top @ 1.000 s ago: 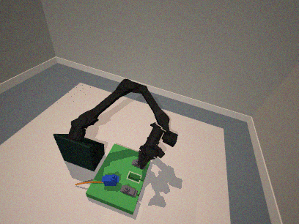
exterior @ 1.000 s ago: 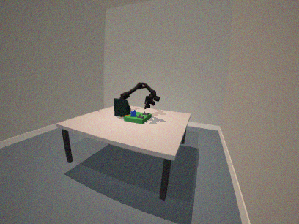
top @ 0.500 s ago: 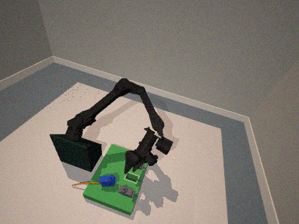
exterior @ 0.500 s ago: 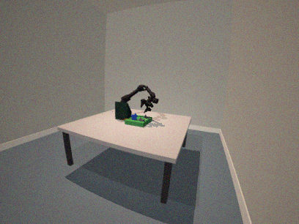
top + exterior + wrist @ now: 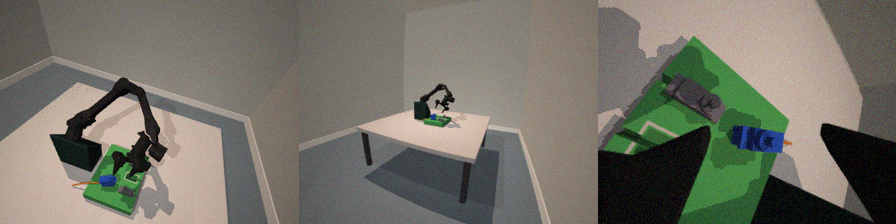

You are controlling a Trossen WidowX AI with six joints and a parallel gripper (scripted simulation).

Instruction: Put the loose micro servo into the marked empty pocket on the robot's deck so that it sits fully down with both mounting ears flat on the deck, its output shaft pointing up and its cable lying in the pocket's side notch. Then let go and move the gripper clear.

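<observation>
Now: the green deck 7 cm behind my gripper tip, 5 cm to the left of it and 14 cm below it.
</observation>
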